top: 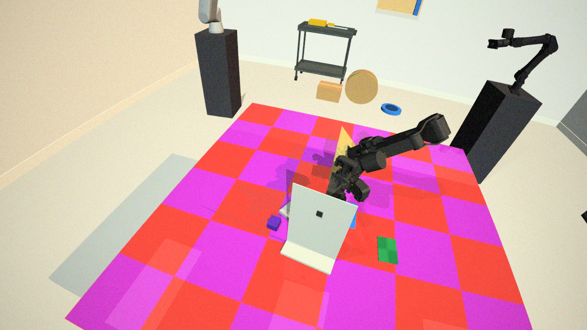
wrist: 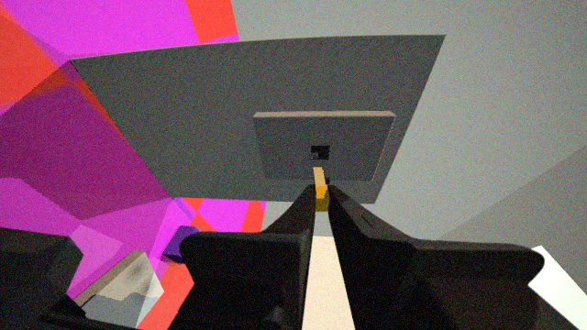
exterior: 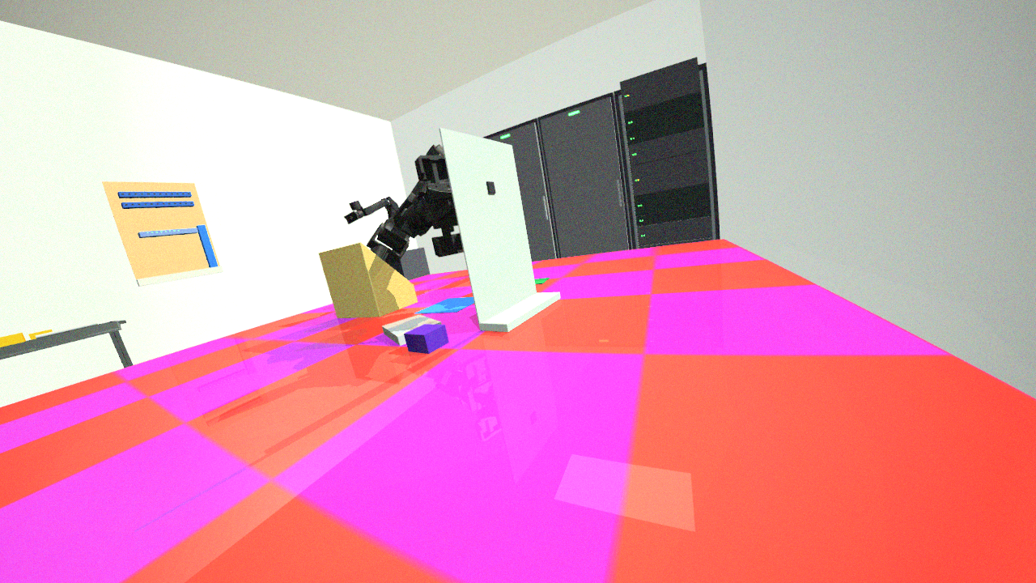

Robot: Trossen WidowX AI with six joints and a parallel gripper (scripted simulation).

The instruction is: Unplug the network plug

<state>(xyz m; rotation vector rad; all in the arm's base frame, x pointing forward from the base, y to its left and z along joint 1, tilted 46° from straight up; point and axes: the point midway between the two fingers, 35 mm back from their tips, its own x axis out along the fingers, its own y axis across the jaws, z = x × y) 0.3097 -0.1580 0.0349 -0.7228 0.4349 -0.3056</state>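
Right now my gripper tip is 200 mm above the flat blue square, 130 mm past it and 80 mm to the right of it. Also, from my gripper tip: grey upright panel: 80 mm below, 60 mm ahead, 10 mm to the right; then network plug: right at my gripper tip.
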